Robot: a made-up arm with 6 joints.
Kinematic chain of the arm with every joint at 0, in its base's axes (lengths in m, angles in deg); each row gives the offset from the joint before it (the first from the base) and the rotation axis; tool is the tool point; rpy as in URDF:
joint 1: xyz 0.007 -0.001 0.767 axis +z
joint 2: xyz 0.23 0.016 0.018 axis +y
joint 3: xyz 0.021 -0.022 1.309 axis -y
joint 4: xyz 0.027 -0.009 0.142 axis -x
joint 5: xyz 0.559 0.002 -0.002 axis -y
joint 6: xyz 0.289 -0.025 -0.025 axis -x
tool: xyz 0.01 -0.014 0.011 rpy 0 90 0
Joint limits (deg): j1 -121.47..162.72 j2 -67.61..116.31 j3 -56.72..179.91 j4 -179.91..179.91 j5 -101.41..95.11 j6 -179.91..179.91
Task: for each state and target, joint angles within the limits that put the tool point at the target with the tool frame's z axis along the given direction. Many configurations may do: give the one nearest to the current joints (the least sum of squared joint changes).
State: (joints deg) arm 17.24 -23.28 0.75 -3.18 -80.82 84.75
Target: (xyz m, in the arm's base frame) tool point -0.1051 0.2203 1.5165 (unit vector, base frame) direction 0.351 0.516 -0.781
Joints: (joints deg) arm -23.04 -52.56 -50.48 -37.95 -84.68 86.58
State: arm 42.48 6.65 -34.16 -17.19 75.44 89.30
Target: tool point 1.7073 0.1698 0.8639 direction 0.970 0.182 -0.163
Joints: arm 5.83 55.06 -38.77 4.76 84.44 89.30
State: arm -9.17 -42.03 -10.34 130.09 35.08 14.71
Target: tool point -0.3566 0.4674 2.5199 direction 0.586 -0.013 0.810
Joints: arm -42.32 -48.88 21.97 111.54 24.45 15.33
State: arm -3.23 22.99 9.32 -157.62 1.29 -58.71
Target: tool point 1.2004 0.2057 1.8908 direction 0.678 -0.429 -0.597
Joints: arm 17.23 7.56 -4.90 -127.63 50.43 -58.61
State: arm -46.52 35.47 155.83 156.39 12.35 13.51
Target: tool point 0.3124 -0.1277 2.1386 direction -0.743 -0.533 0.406
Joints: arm 4.86 39.88 179.37 113.29 -30.62 11.33
